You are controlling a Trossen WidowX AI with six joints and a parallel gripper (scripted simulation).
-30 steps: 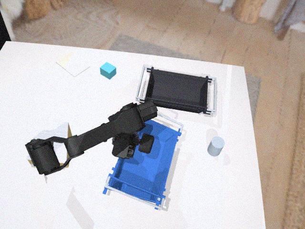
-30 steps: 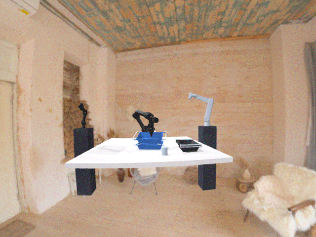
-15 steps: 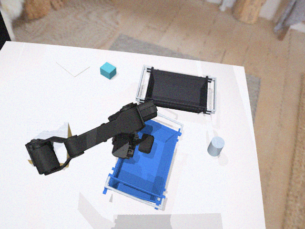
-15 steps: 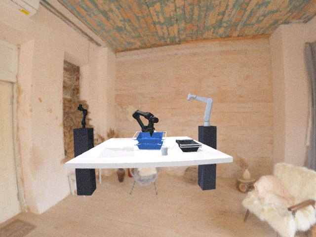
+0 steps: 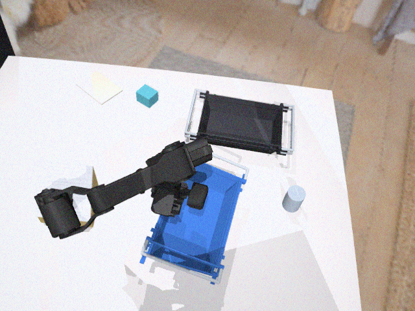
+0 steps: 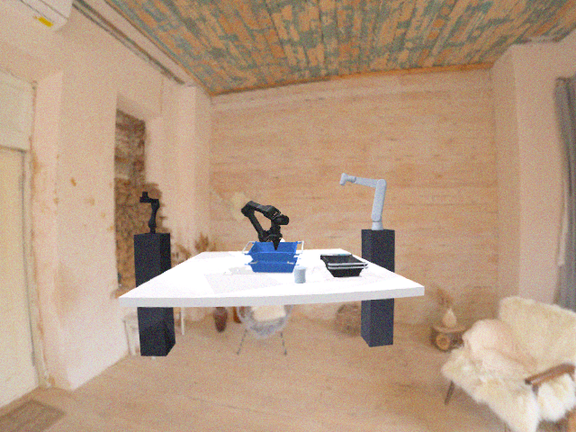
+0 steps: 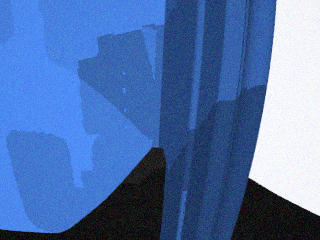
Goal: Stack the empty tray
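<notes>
Right now the blue tray is 80 mm ahead of my gripper tip, 10 mm to the right of it and 10 mm above it. The rest, counted from my gripper tip: grey cylinder 360 mm ahead, 100 mm to the left, 70 mm below; then teal cube 150 mm behind, 470 mm to the left, 90 mm below; then cream sheet 340 mm behind, 510 mm to the left, 110 mm below.
</notes>
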